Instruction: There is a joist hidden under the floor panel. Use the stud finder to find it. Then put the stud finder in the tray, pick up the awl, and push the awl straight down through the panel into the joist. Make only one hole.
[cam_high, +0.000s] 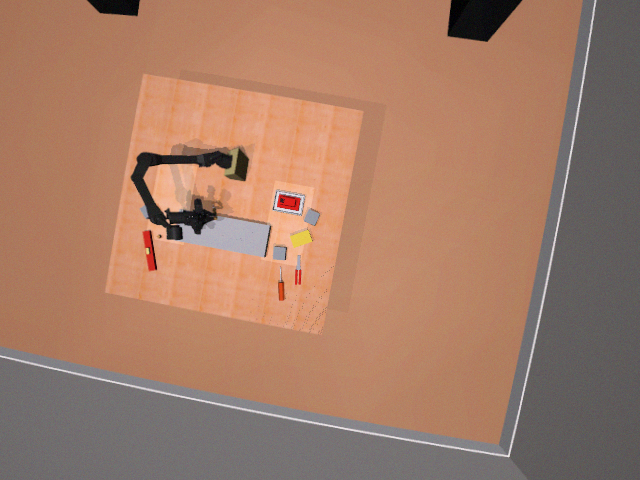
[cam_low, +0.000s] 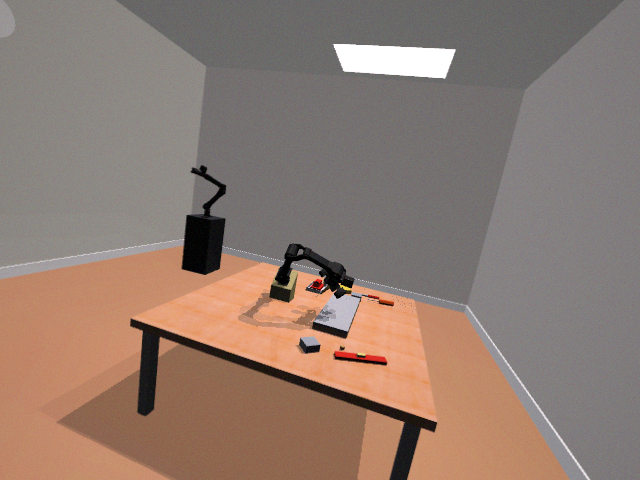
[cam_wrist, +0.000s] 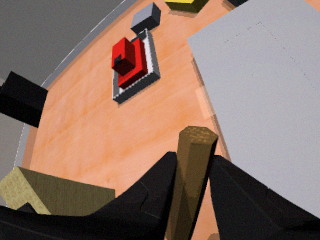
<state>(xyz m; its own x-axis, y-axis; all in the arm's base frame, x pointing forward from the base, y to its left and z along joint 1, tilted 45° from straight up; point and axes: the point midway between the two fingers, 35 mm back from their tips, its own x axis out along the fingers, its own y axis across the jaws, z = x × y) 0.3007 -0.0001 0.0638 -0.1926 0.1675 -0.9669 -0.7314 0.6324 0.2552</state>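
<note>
Now: gripper tip 40 mm past the awl, 30 mm to the left of it and 30 mm above it. Round my gripper tip: white tray 130 mm behind, 340 mm to the left, 140 mm below; red stud finder 130 mm behind, 320 mm to the left, 110 mm below; yellow block 60 mm ahead, 430 mm to the left, 140 mm below.
</note>
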